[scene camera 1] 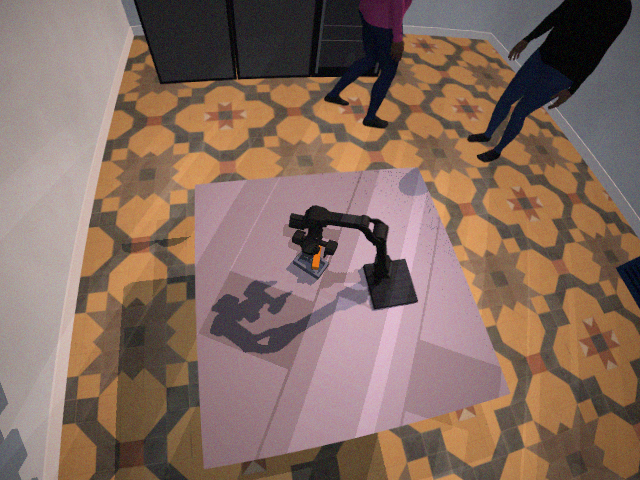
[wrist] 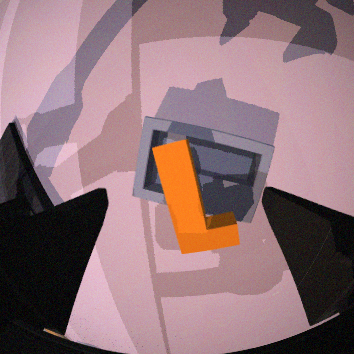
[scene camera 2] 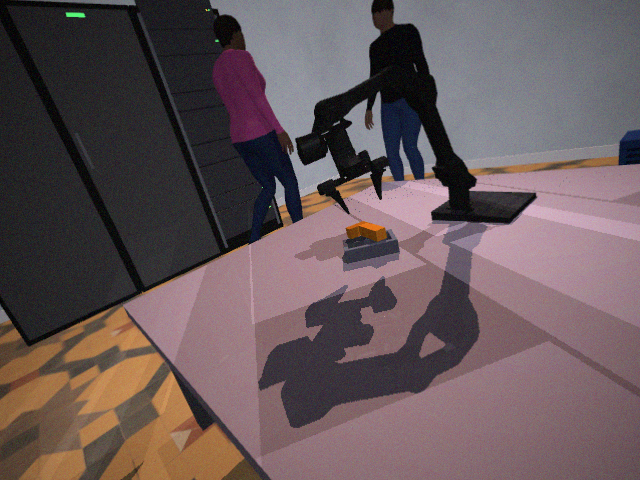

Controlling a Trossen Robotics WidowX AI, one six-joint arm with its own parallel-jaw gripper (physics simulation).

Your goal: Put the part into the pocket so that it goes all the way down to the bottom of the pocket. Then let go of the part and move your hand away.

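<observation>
The orange L-shaped part lies askew on top of the grey-blue pocket block. It stands proud of the rim, turned relative to the walls. In the wrist view its long leg crosses the left side of the opening, and its short leg shows beyond the near wall. Much of the pocket's dark inside shows beside it. Whether any of the part's underside dips into the pocket is hidden. My gripper is wide open and empty, above the part and apart from it.
The pocket block stands on the pinkish table, which carries strong shadows of the arm. The arm's black base plate is to the right of the block. Two people and dark cabinets stand beyond the table.
</observation>
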